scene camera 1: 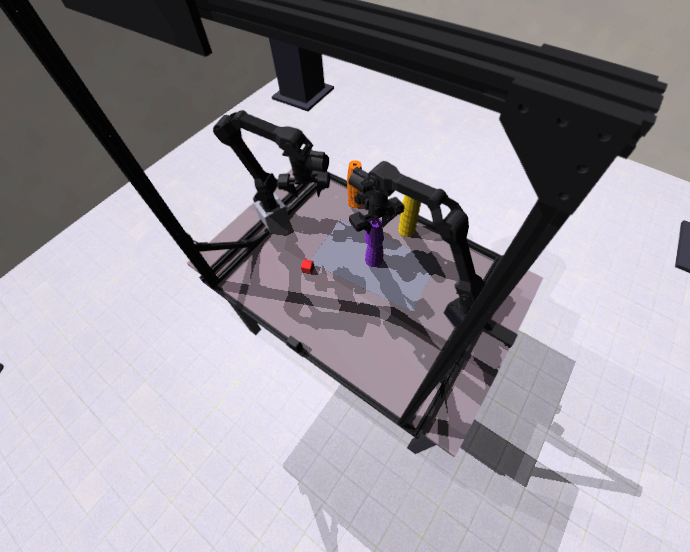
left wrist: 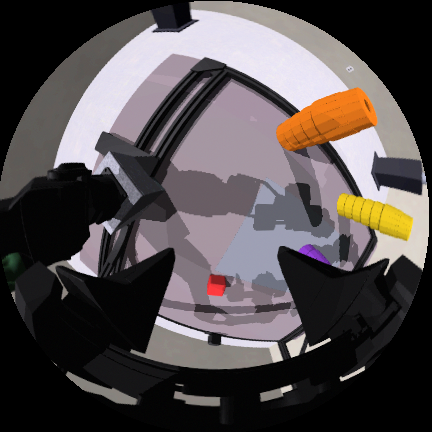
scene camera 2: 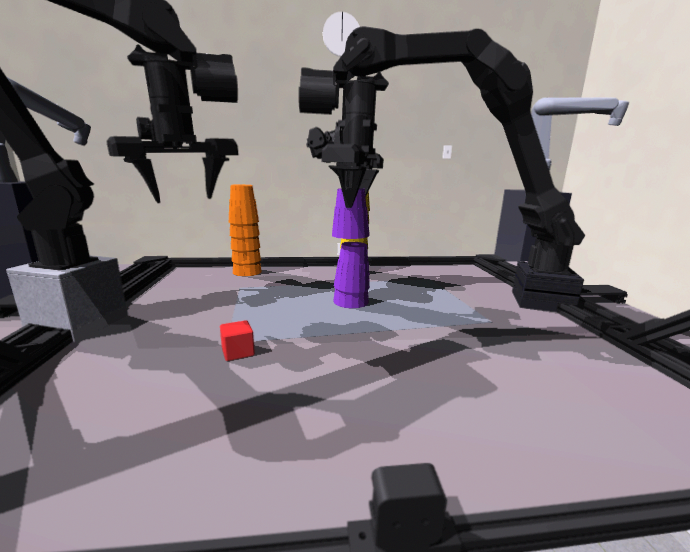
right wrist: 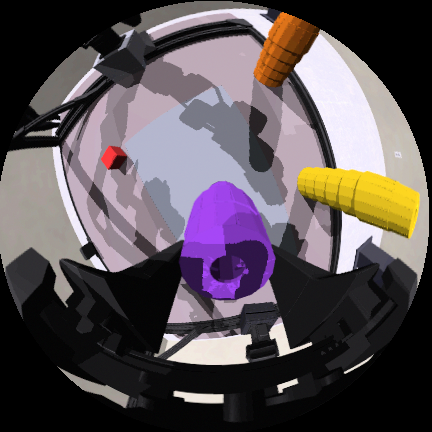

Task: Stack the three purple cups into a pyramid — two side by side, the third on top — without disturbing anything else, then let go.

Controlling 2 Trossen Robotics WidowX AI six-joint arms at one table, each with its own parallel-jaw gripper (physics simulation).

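Frame: origin at the left arm's base, x ahead, y right, z down, level; millimetres.
Where they show: left gripper, fingertip midpoint: (scene camera 1: 308,196) (left wrist: 227,253) (scene camera 2: 185,200); right gripper, fingertip midpoint: (scene camera 1: 375,229) (scene camera 2: 353,207) (right wrist: 225,247); left arm's base, origin of the base link: (scene camera 1: 269,204) (left wrist: 106,193) (scene camera 2: 65,263); right arm's base, origin of the base link: (scene camera 1: 468,308) (scene camera 2: 548,269) (right wrist: 258,327).
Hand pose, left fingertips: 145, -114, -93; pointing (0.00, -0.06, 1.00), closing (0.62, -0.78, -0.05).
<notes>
Each offset is from my left fingertips to the top centre of the thing, as dx, dy, dz. Level surfaces: height alone.
My right gripper (scene camera 1: 377,216) (scene camera 2: 358,198) (right wrist: 225,247) is shut on an upside-down purple cup @(+271, -114, -24) (scene camera 1: 374,233) (scene camera 2: 349,225) (right wrist: 257,250). In scene camera 2, the held cup hangs upright just above the other purple cups @(+278, -116, +79) (scene camera 1: 374,256) (scene camera 2: 351,279), with a small gap between. Those cups stand nested upside down on the blue-grey mat @(dz +199) (scene camera 1: 330,253) (scene camera 2: 276,325) (left wrist: 245,255) (right wrist: 170,130); the held cup mostly hides them in the right wrist view. My left gripper (scene camera 1: 305,188) (scene camera 2: 184,199) (left wrist: 227,253) is open and empty, high at the left.
An orange cup stack @(-21, -231, -16) (scene camera 1: 352,196) (scene camera 2: 243,204) (left wrist: 325,122) (right wrist: 285,47) stands at the back. A yellow stack (scene camera 1: 409,217) (left wrist: 375,216) (right wrist: 360,195) stands behind the purple cups. A red cube @(+156, +127, +159) (scene camera 1: 307,266) (scene camera 2: 236,340) (left wrist: 216,285) (right wrist: 114,158) lies near the mat's front left corner.
</notes>
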